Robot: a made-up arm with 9 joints. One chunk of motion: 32 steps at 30 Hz.
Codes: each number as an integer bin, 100 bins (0 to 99) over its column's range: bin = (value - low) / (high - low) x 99, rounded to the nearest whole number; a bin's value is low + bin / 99 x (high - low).
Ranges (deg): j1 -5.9..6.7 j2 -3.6..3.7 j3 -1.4..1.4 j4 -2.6..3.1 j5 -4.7..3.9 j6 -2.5..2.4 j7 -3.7..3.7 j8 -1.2..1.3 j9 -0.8..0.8
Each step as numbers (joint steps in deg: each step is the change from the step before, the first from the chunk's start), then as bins.
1 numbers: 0.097 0.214 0.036 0.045 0.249 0.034 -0.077 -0.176 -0.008
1 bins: 47 52 51 46 57 51 48 41 49
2 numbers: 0.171 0.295 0.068 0.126 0.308 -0.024 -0.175 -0.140 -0.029
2 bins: 48 53 52 47 58 50 47 42 48
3 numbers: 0.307 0.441 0.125 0.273 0.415 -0.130 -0.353 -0.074 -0.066
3 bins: 49 55 54 50 59 48 45 45 45
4 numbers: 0.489 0.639 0.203 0.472 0.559 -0.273 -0.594 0.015 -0.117
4 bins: 50 57 57 53 61 45 42 48 42
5 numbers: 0.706 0.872 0.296 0.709 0.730 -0.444 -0.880 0.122 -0.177
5 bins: 52 61 60 57 63 42 38 52 39
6 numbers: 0.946 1.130 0.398 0.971 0.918 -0.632 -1.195 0.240 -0.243
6 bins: 54 64 64 62 65 38 34 57 34
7 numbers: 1.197 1.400 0.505 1.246 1.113 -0.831 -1.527 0.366 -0.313
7 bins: 56 68 67 67 67 34 29 62 30
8 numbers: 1.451 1.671 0.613 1.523 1.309 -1.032 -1.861 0.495 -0.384
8 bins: 58 71 71 72 69 30 25 67 26
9 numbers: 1.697 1.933 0.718 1.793 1.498 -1.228 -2.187 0.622 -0.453
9 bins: 60 75 75 76 71 26 20 72 21
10 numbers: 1.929 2.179 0.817 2.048 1.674 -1.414 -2.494 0.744 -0.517
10 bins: 62 78 78 81 73 22 16 77 18
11 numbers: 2.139 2.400 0.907 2.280 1.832 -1.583 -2.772 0.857 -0.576
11 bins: 63 81 82 85 75 19 12 81 14
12 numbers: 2.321 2.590 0.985 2.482 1.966 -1.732 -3.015 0.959 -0.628
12 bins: 65 84 84 88 77 16 9 85 11
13 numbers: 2.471 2.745 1.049 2.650 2.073 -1.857 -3.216 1.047 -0.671
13 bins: 66 86 87 91 78 13 6 89 8
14 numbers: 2.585 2.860 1.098 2.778 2.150 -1.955 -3.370 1.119 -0.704
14 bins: 67 88 88 93 79 11 4 92 6
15 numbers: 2.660 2.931 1.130 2.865 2.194 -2.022 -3.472 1.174 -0.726
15 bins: 67 89 89 95 79 10 3 94 5
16 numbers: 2.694 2.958 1.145 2.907 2.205 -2.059 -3.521 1.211 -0.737
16 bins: 68 89 90 96 79 9 2 95 4
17 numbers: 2.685 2.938 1.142 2.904 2.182 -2.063 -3.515 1.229 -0.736
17 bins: 67 89 90 96 79 9 2 96 4
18 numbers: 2.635 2.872 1.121 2.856 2.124 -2.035 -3.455 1.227 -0.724
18 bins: 67 88 89 95 79 9 3 96 5
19 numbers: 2.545 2.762 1.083 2.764 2.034 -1.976 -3.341 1.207 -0.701
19 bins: 66 86 88 93 78 11 5 95 6
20 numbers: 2.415 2.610 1.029 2.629 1.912 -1.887 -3.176 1.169 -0.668
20 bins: 65 84 86 91 76 12 7 94 8
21 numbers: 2.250 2.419 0.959 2.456 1.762 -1.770 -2.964 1.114 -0.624
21 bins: 64 82 83 88 74 15 10 92 11
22 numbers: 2.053 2.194 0.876 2.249 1.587 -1.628 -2.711 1.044 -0.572
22 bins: 62 79 80 84 72 18 13 89 14
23 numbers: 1.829 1.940 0.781 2.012 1.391 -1.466 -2.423 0.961 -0.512
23 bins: 61 75 77 80 70 21 17 86 18
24 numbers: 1.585 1.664 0.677 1.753 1.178 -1.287 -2.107 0.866 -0.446
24 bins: 59 71 73 76 68 25 21 82 22
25 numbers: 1.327 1.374 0.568 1.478 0.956 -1.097 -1.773 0.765 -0.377
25 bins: 57 67 70 71 65 28 26 78 26
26 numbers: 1.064 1.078 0.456 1.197 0.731 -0.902 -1.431 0.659 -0.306
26 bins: 55 63 66 66 63 32 30 74 31
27 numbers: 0.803 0.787 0.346 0.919 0.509 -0.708 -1.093 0.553 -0.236
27 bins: 53 59 62 61 60 36 35 69 35
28 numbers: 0.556 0.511 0.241 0.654 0.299 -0.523 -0.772 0.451 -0.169
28 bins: 51 56 58 57 58 40 39 65 39
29 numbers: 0.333 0.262 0.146 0.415 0.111 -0.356 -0.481 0.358 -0.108
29 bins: 49 52 55 52 55 43 43 62 43
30 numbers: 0.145 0.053 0.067 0.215 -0.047 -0.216 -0.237 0.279 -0.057
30 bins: 47 50 52 49 54 46 46 59 46
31 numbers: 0.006 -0.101 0.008 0.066 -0.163 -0.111 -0.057 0.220 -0.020
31 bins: 46 47 50 46 52 48 49 56 48
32 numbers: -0.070 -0.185 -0.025 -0.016 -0.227 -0.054 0.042 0.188 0.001
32 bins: 46 46 49 45 51 49 50 55 50
